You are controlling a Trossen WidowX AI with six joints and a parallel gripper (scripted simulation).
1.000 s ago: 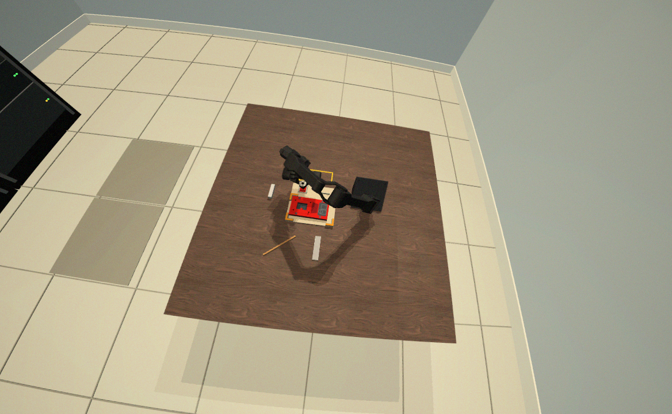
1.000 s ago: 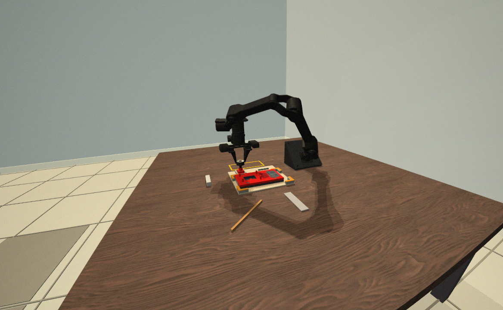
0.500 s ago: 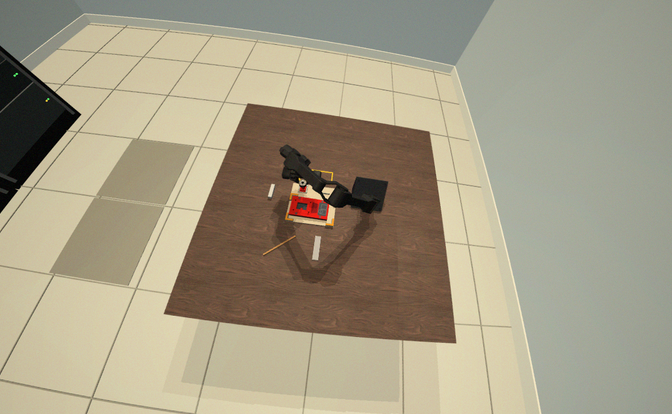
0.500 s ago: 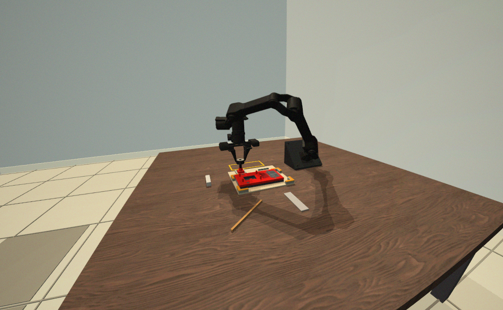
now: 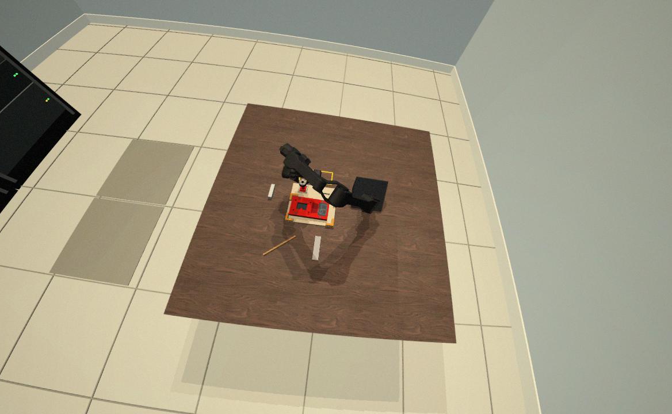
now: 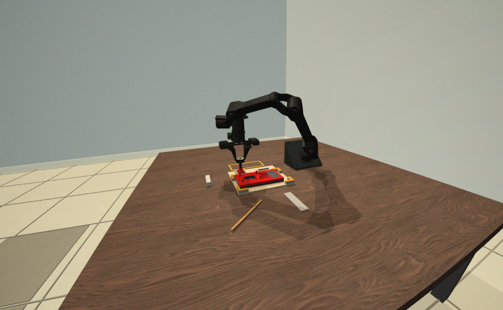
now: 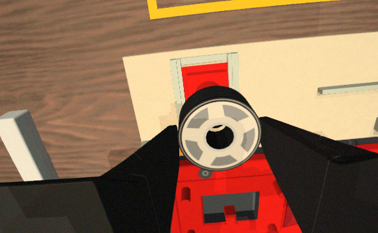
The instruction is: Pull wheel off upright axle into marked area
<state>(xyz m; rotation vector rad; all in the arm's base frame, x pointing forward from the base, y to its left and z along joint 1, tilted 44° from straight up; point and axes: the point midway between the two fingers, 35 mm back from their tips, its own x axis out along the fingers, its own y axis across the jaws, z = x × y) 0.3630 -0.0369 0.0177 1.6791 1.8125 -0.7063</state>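
The black axle is 4 cm below my gripper tip. The rest, counted from my gripper tip: wheel (right at my gripper tip); then flat grey strip (31 cm to the left, 14 cm behind, 7 cm below); then thin wooden stick (33 cm to the left, 7 cm below, 4 cm ahead).
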